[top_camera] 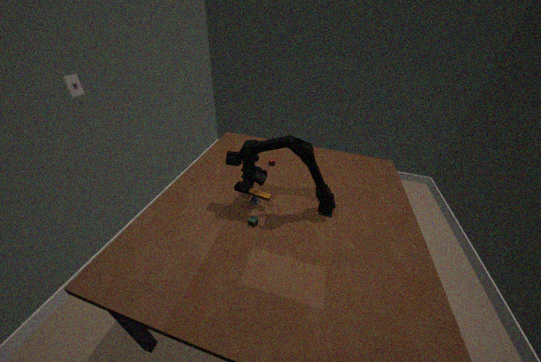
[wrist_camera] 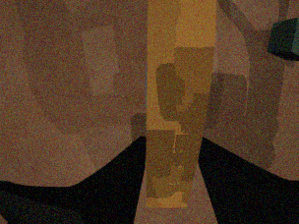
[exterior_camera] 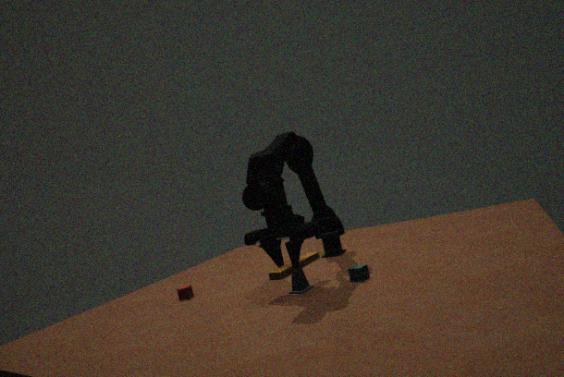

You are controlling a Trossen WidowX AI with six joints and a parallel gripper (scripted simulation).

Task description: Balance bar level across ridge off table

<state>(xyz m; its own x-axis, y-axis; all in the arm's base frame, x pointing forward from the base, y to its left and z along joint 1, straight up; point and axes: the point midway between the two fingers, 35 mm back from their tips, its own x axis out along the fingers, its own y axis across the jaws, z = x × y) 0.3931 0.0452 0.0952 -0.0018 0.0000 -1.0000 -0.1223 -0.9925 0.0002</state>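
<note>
The yellow bar lies 3 cm behind my gripper tip. Round my gripper tip: green cube (14 cm to the left, 7 cm behind, 4 cm below); red cube (36 cm to the right, 4 cm below, 3 cm behind).
</note>
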